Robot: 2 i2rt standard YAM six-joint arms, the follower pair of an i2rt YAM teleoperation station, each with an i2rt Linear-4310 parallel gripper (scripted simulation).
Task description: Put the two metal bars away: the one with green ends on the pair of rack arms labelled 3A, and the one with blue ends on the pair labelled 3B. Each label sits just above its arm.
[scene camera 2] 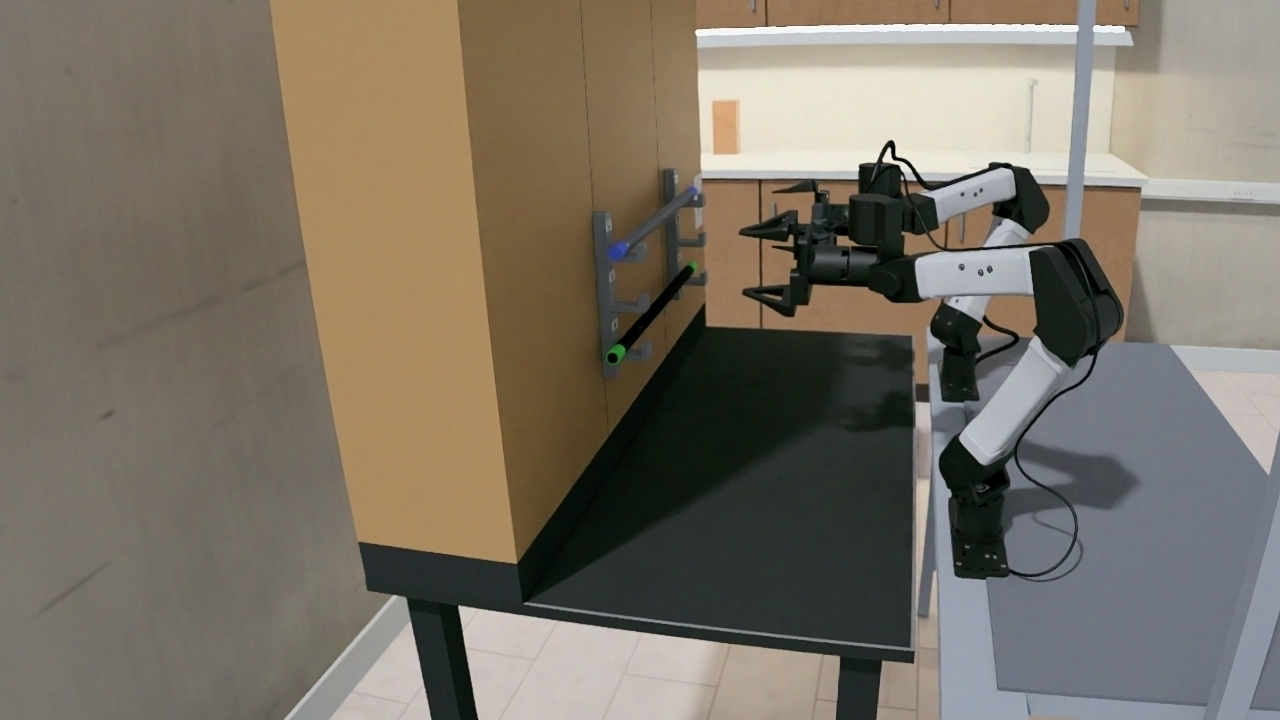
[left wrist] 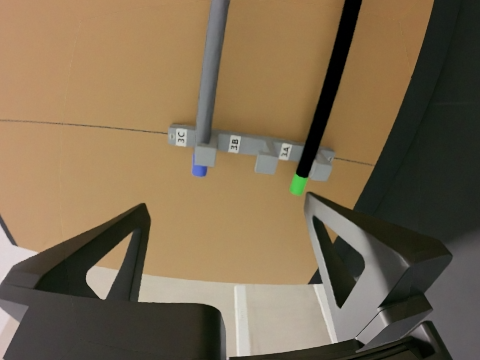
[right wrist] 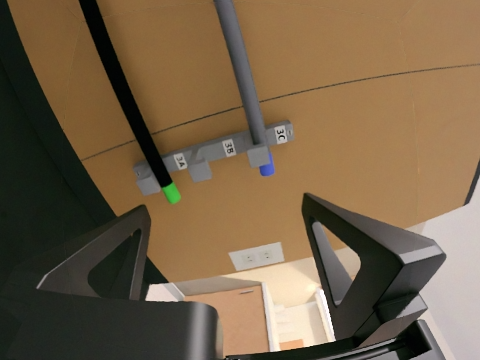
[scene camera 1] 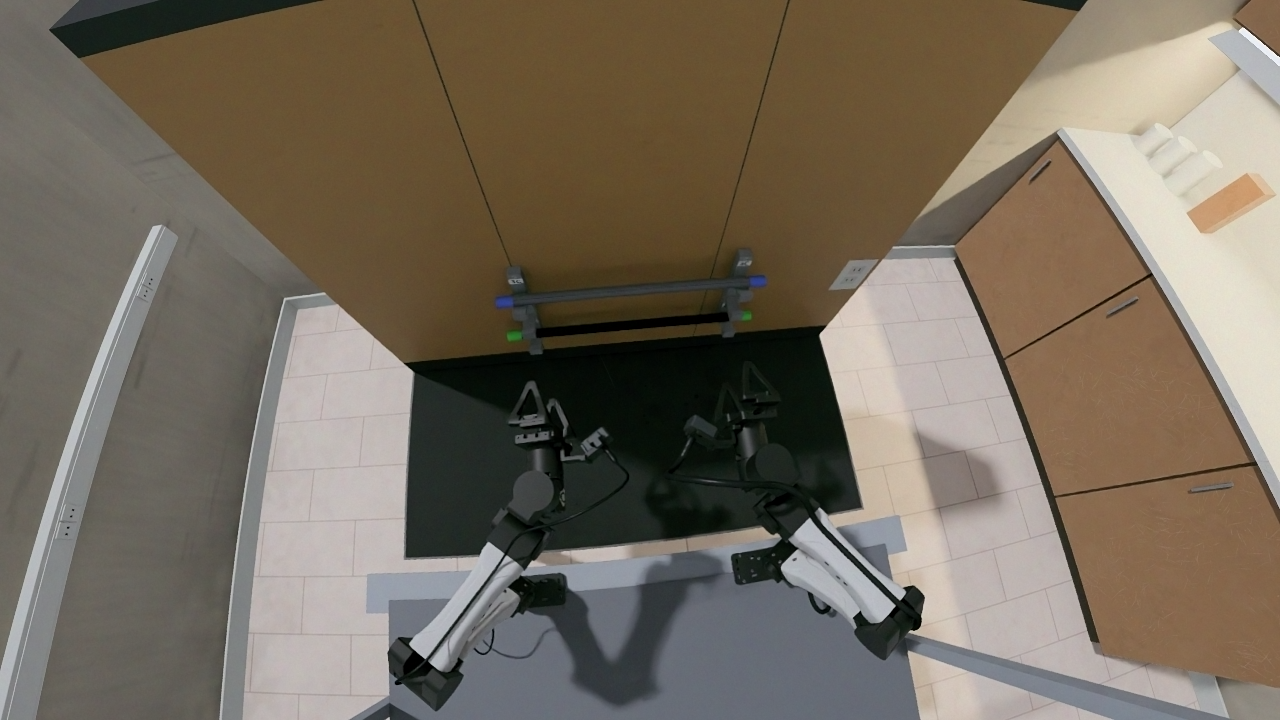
Scene:
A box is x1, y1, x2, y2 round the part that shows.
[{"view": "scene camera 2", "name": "my left gripper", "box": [739, 210, 849, 316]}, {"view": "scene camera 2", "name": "green-ended black bar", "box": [606, 261, 696, 364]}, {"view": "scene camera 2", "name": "blue-ended grey bar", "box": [608, 186, 696, 260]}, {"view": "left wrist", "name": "my left gripper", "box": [0, 191, 452, 359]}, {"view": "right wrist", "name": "my right gripper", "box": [0, 192, 446, 359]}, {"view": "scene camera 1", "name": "green-ended black bar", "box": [507, 311, 750, 340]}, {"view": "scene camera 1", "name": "blue-ended grey bar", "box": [496, 275, 765, 307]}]

